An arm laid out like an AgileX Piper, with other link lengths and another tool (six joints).
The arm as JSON. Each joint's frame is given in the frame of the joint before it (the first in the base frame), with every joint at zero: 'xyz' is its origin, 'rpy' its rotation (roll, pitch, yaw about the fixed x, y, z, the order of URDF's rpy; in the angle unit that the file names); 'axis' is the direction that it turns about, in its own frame. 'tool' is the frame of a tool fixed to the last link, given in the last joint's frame.
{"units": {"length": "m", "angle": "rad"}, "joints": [
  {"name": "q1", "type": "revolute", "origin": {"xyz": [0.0, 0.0, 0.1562], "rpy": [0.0, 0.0, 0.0]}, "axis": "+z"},
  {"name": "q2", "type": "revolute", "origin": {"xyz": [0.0, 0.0, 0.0], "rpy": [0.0, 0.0, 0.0]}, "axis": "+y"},
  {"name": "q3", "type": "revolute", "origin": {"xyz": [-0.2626, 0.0, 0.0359], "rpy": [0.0, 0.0, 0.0]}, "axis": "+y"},
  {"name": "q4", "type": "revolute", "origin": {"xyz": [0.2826, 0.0, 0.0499], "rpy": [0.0, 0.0, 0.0]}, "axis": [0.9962, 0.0, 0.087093]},
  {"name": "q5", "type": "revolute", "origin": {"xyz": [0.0, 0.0, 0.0], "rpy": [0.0, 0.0, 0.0]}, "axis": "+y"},
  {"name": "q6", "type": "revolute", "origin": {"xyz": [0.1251, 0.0, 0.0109], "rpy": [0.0, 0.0, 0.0]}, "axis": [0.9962, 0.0, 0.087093]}
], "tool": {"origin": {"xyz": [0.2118, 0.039, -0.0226], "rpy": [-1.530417, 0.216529, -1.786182]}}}
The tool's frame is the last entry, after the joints.
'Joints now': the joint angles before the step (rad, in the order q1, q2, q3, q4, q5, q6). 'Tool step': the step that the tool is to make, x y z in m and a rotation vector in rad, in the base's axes. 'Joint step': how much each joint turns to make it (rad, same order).
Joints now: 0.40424, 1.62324, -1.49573, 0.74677, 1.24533, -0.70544
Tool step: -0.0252, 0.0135, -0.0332, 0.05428, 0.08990, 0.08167
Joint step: -0.00006, 0.07014, 0.09760, 0.12256, -0.00713, -0.14808
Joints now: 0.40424, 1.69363, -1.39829, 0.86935, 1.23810, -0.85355
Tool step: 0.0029, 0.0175, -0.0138, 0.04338, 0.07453, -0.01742
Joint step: -0.00010, 0.08072, 0.00826, 0.08205, -0.02257, -0.03177
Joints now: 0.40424, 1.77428, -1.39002, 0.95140, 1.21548, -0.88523
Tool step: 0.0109, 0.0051, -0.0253, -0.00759, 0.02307, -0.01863
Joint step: 0.00003, 0.06839, 0.00051, 0.01866, -0.03952, -0.02893
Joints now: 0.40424, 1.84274, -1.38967, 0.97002, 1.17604, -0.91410
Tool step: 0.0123, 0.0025, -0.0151, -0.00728, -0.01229, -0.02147
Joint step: 0.00005, 0.03081, 0.00098, 0.00598, -0.04270, -0.02142
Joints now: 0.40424, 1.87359, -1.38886, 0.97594, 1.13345, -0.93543
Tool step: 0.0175, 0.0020, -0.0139, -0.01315, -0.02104, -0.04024
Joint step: -0.00001, 0.02238, 0.00044, 0.00003, -0.05801, -0.00605
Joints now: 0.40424, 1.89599, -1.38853, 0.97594, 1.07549, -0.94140
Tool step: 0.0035, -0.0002, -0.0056, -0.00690, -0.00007, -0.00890
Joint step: 0.00011, 0.00995, 0.00002, -0.00210, -0.01308, 0.00003
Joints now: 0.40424, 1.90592, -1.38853, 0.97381, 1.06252, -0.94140
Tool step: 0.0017, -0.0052, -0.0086, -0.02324, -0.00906, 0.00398
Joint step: -0.00006, 0.00540, 0.00034, -0.02423, -0.00840, -0.00018
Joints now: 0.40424, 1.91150, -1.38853, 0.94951, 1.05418, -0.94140
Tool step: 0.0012, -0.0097, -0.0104, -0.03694, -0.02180, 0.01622
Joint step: 0.00007, 0.00012, -0.00032, -0.04408, -0.00584, -0.00261
